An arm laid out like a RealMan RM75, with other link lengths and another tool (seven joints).
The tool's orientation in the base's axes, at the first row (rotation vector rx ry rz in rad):
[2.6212 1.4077 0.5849]
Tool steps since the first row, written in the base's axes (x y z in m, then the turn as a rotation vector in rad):
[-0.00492 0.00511 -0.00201 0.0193 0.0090 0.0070]
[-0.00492 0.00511 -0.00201 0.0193 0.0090 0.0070]
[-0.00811 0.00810 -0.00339 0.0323 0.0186 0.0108]
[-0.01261 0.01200 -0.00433 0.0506 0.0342 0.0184]
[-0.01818 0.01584 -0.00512 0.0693 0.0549 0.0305]
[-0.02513 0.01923 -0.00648 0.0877 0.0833 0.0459]
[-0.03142 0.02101 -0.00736 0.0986 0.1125 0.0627]
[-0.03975 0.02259 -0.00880 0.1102 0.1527 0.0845]
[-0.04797 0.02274 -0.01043 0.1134 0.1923 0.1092]
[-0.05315 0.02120 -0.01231 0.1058 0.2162 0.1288]
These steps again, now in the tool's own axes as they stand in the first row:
[0.00119 -0.00727 0.00039 0.0189 0.0119 0.0017]
[0.00119 -0.00727 0.00039 0.0189 0.0119 0.0017]
[0.00167 -0.01181 0.00069 0.0343 0.0176 0.0040]
[0.00238 -0.01778 0.00016 0.0584 0.0252 0.0053]
[0.00255 -0.02450 -0.00092 0.0881 0.0313 0.0031]
[0.00150 -0.03220 -0.00205 0.1249 0.0339 -0.0016]
[-0.00040 -0.03835 -0.00350 0.1590 0.0305 -0.0104]
[-0.00364 -0.04612 -0.00523 0.2039 0.0228 -0.0226]
[-0.00806 -0.05306 -0.00687 0.2450 0.0097 -0.0408]
[-0.01242 -0.05674 -0.00726 0.2663 -0.0044 -0.0597]

